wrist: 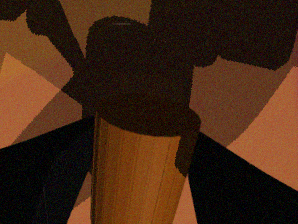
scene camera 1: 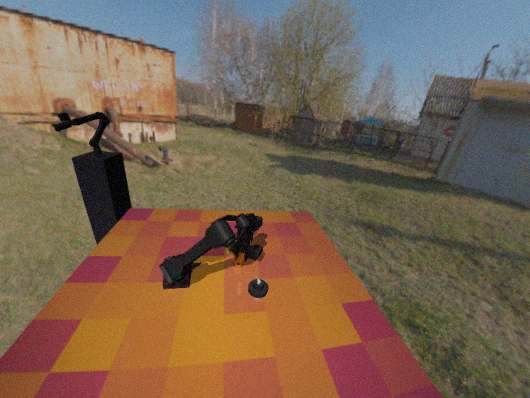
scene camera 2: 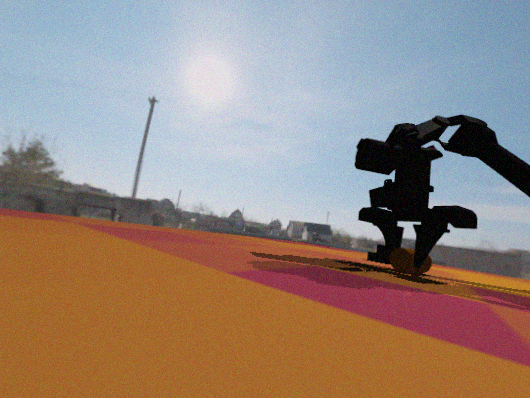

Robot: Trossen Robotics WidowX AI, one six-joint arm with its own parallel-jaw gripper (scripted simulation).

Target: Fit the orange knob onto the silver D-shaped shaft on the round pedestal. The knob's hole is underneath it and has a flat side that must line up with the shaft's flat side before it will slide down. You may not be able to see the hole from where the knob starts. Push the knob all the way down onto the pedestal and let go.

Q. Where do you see an orange knob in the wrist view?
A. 143,145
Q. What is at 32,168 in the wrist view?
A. My gripper.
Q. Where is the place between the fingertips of my gripper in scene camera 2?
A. At 404,265
